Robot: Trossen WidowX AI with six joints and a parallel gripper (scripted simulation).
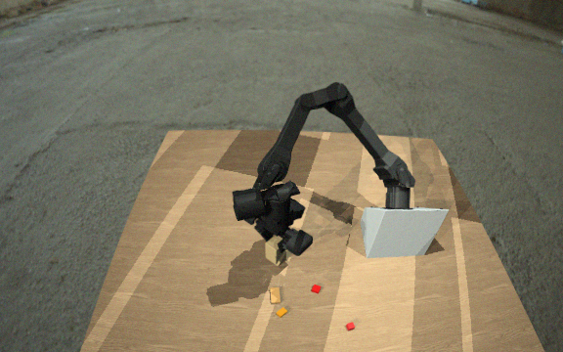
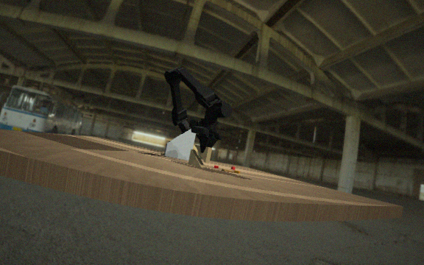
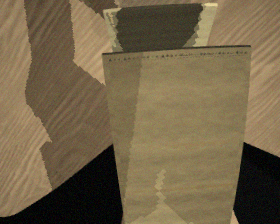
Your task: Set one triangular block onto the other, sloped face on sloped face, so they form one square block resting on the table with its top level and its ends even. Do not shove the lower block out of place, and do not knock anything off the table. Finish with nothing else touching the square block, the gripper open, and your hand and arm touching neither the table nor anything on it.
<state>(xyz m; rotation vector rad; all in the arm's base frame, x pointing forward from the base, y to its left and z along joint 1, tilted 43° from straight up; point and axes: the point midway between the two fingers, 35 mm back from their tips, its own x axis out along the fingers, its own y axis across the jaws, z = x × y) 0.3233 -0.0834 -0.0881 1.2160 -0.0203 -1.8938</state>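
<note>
Right now my gripper tip is 10 mm below the tan triangular block. Also, from my gripper tip: small tan block: 120 mm to the left, 60 mm below, 20 mm ahead; then orange cube: 180 mm to the left, 60 mm below, 10 mm ahead.
</note>
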